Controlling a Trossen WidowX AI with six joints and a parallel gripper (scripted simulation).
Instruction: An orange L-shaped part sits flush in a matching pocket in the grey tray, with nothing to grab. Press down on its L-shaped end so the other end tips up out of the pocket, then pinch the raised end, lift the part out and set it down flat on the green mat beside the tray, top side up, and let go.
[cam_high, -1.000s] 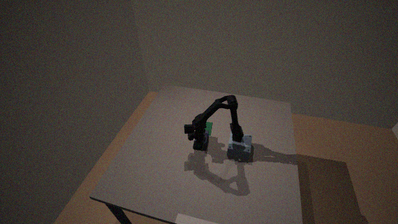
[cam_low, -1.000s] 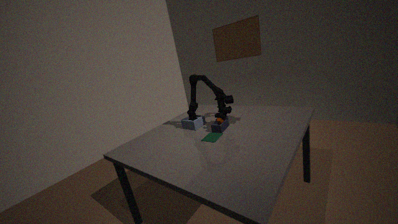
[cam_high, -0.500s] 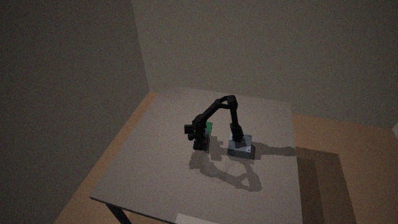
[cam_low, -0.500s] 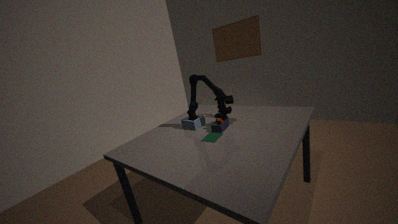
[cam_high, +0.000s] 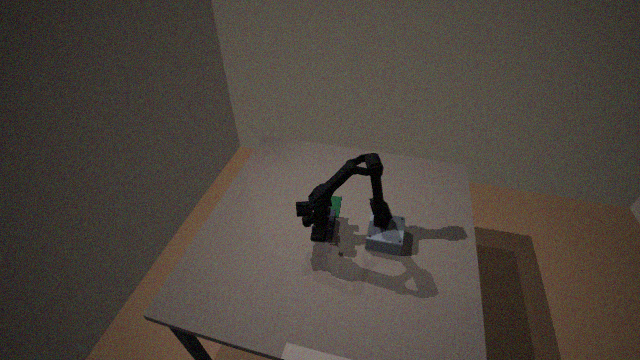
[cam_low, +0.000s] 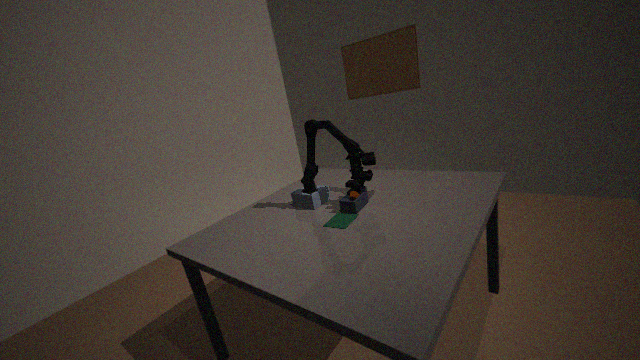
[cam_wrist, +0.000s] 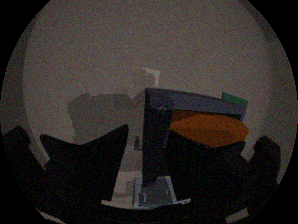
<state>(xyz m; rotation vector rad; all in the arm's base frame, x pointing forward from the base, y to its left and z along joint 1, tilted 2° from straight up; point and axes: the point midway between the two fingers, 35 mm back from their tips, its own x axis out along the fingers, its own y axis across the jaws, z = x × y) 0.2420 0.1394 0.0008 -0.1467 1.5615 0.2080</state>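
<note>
The orange L-shaped part lies 5 cm to the right of my gripper tip and 1 cm ahead of it. Also, from my gripper tip: green mat (22 cm to the right, 6 cm below, 5 cm ahead).
</note>
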